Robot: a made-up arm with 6 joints.
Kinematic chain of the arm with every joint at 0, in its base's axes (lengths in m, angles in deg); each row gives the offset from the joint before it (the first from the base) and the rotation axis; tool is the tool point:
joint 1: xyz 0 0 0.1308 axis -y
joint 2: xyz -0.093 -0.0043 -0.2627 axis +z
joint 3: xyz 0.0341 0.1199 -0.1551 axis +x
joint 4: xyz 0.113 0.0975 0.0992 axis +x
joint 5: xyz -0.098 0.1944 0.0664 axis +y
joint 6: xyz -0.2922 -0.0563 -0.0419 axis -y
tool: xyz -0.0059 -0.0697 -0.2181
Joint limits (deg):
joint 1: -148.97..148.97
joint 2: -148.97..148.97
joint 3: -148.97..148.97
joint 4: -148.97..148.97
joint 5: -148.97..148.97
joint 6: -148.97..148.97
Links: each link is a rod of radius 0.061 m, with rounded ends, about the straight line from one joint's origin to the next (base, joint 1, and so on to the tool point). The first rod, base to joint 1, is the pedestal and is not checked.
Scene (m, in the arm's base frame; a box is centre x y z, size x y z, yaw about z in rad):
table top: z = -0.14
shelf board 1: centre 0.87 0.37 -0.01 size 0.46 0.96 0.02 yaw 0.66
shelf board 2: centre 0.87 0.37 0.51 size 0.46 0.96 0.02 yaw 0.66
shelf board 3: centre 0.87 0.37 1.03 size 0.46 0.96 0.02 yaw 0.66
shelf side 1: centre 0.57 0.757 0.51 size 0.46 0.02 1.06 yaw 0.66
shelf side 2: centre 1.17 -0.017 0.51 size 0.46 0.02 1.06 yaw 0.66
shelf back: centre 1.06 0.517 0.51 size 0.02 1 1.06 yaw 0.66
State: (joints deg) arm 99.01 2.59 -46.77 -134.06 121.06 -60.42
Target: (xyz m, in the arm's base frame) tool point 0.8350 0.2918 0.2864
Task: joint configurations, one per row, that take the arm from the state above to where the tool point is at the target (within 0.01 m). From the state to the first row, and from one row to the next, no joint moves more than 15 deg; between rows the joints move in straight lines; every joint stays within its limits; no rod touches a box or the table.
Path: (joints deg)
1: 90.86 9.78 -41.48 -139.53 135.01 -66.01
2: 82.72 16.96 -36.19 -145.00 148.97 -71.61

